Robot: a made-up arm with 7 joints.
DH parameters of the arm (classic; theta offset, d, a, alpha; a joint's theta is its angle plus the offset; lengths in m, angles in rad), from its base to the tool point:
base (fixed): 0 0 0 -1.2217
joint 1: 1.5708 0 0 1.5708
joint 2: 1.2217 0 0 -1.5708
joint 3: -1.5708 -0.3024 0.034 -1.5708
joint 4: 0 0 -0.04 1.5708
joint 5: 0 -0.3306 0 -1.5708
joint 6: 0 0 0 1.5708
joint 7: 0 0 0 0
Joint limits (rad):
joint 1: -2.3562..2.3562
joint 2: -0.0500..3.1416
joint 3: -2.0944..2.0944
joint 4: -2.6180..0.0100
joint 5: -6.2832..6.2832
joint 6: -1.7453..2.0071
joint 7: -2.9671..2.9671
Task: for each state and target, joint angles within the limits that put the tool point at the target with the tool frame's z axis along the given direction. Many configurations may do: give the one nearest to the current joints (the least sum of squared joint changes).
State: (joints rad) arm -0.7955 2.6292 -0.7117 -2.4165 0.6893 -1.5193 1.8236
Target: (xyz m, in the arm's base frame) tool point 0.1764 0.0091 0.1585 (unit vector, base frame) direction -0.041 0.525 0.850
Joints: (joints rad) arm -0.6522 3.0168 -0.2228 -2.6159 0.4436 -1.0607 1.8236
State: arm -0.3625 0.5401 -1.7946 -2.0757 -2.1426 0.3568 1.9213
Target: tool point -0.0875 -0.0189 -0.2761 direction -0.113 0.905 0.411
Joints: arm -0.1555 1.1756 -2.0366 -2.4322 -1.4904 0.4364 1.9213
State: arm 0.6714 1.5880 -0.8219 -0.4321 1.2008 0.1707 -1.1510
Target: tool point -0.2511 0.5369 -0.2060 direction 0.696 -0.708 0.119
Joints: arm 0.7678 1.3878 -1.1103 -0.5843 0.8000 0.5422 -1.1510
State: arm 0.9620 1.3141 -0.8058 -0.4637 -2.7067 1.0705 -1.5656
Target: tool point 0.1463 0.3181 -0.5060 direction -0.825 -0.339 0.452
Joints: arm 0.1184 0.7269 -0.4004 -0.7598 -2.2476 0.4446 -1.5656
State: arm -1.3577 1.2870 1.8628 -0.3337 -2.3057 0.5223 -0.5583
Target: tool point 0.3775 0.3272 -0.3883 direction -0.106 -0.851 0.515
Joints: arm -0.6681 0.6424 1.6793 0.0080 -2.4783 0.6065 -0.5583
